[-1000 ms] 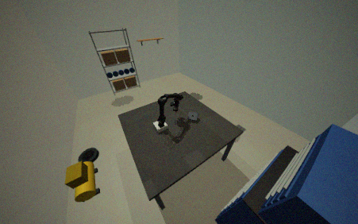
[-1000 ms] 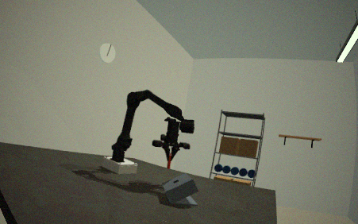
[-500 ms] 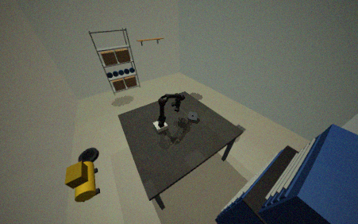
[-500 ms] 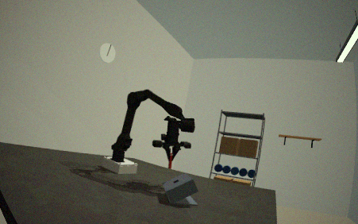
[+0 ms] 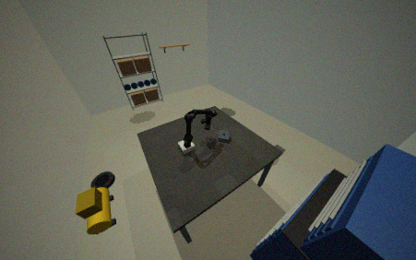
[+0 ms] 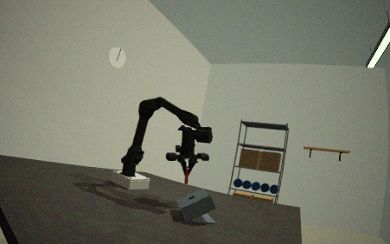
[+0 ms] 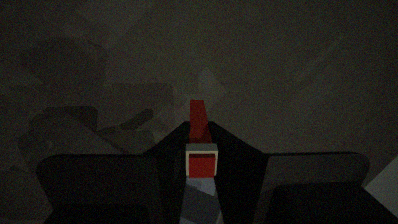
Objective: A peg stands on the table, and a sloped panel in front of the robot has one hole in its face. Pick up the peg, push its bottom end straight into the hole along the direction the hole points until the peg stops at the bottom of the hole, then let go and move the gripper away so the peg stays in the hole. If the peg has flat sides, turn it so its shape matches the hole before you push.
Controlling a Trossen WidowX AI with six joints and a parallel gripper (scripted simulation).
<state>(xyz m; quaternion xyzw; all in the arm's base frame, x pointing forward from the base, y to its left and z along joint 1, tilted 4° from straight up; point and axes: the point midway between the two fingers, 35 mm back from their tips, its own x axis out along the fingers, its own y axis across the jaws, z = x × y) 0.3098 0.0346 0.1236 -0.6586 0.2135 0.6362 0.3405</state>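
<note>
My gripper tip is now 16 cm to the left of the panel, 13 cm short of it and 8 cm above it. The rest, counted from my gripper tip: red square peg 2 cm above.
</note>
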